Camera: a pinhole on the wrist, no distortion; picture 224 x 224 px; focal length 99.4 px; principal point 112.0 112.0 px. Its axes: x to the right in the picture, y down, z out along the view. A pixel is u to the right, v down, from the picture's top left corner.
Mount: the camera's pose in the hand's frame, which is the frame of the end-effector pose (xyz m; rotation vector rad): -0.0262 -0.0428 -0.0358 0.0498 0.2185 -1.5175
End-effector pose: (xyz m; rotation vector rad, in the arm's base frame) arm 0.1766 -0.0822 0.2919 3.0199 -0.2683 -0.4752
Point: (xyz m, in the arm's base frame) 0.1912 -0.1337 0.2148
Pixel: 13 178
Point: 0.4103 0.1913 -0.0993
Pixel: 175 176
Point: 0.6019 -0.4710 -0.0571
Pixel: outside the picture
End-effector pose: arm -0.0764 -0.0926 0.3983 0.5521 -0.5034 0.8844
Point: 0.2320 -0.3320 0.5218
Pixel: 204 143
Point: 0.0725 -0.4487 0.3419
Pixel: 217 36
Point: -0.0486 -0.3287 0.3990
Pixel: 147 48
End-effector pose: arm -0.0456 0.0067 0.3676 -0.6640 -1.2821 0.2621
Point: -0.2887 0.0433 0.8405
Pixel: 160 185
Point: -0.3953 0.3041 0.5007
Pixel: 67 144
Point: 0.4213 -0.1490 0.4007
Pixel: behind the camera
